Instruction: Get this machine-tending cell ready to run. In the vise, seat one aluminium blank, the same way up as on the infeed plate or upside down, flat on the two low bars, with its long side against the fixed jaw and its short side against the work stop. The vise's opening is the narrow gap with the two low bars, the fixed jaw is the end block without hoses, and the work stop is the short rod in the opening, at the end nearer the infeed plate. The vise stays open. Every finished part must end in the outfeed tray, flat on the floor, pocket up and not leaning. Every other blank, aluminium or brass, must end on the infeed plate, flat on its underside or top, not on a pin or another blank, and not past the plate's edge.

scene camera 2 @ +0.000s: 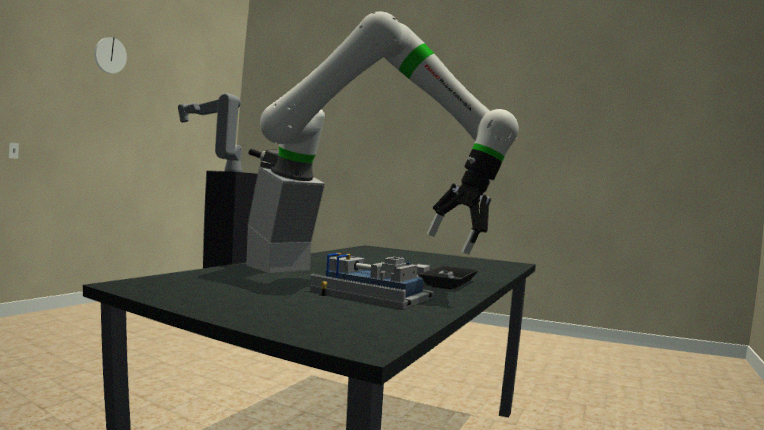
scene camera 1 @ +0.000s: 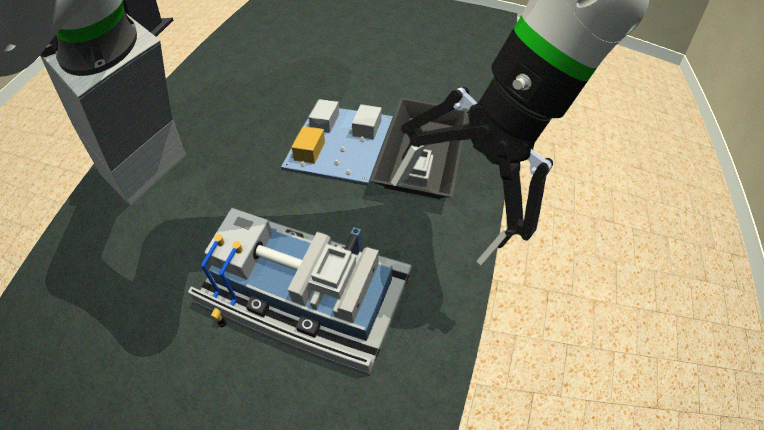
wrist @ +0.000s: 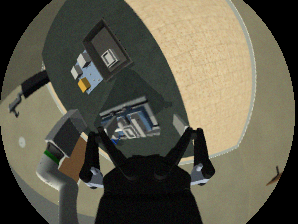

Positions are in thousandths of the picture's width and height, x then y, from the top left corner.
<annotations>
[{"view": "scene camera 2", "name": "my gripper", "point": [586, 569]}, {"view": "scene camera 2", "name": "vise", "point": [543, 666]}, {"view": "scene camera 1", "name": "my gripper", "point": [578, 508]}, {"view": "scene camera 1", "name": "brass blank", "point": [406, 329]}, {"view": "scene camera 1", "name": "vise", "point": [349, 641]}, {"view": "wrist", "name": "my gripper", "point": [488, 538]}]
</annotations>
